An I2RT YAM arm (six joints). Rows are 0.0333 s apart.
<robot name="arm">
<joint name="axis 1" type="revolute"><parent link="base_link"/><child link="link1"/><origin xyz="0.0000 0.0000 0.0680"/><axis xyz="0 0 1"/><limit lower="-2.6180" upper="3.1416"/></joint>
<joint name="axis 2" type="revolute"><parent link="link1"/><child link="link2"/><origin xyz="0.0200 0.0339 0.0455" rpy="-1.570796 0.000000 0.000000"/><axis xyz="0 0 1"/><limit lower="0.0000" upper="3.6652"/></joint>
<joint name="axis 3" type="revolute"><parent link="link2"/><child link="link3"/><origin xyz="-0.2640 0.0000 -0.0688" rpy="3.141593 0.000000 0.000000"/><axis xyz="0 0 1"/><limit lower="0.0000" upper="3.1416"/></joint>
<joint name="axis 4" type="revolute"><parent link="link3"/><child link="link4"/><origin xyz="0.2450 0.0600 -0.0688"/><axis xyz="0 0 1"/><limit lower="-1.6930" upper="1.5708"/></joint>
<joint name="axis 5" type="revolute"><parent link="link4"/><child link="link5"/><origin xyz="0.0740 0.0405 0.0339" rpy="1.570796 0.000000 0.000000"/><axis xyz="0 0 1"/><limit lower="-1.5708" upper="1.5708"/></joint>
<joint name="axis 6" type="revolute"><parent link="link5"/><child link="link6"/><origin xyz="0.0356 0.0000 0.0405" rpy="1.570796 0.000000 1.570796"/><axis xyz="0 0 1"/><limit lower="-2.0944" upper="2.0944"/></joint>
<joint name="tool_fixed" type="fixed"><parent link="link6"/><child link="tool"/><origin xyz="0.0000 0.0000 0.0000" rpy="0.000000 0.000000 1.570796"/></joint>
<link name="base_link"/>
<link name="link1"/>
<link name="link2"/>
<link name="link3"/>
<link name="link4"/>
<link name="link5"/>
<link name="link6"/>
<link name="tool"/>
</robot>
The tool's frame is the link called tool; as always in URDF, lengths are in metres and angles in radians.
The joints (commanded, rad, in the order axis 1, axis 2, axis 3, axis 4, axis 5, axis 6), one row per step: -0.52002 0.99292 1.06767 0.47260 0.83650 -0.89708; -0.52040 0.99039 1.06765 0.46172 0.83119 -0.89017; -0.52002 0.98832 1.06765 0.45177 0.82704 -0.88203; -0.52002 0.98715 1.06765 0.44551 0.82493 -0.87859; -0.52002 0.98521 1.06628 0.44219 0.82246 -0.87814; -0.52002 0.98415 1.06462 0.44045 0.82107 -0.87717; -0.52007 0.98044 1.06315 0.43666 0.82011 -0.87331; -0.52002 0.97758 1.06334 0.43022 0.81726 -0.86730; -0.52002 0.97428 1.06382 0.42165 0.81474 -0.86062; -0.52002 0.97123 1.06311 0.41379 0.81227 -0.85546
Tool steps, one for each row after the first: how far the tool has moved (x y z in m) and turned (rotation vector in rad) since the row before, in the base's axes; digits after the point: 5 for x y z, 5 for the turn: -0.00017 0.00016 -0.00039 0.00269 0.00221 0.00657; -0.00002 0.00021 -0.00041 0.00320 0.00033 0.00675; -0.00002 0.00007 -0.00029 0.00210 0.00175 0.00300; -0.00021 0.00019 -0.00035 0.00036 0.00258 0.00229; -0.00002 0.00005 -0.00048 0.00071 0.00147 0.00153; -0.00077 0.00046 -0.00013 0.00093 -0.00200 0.00209; -0.00052 0.00039 0.00006 0.00138 -0.00194 0.00456; -0.00061 0.00042 0.00004 0.00235 -0.00143 0.00444; -0.00044 0.00032 -0.00034 0.00252 0.00060 0.00388
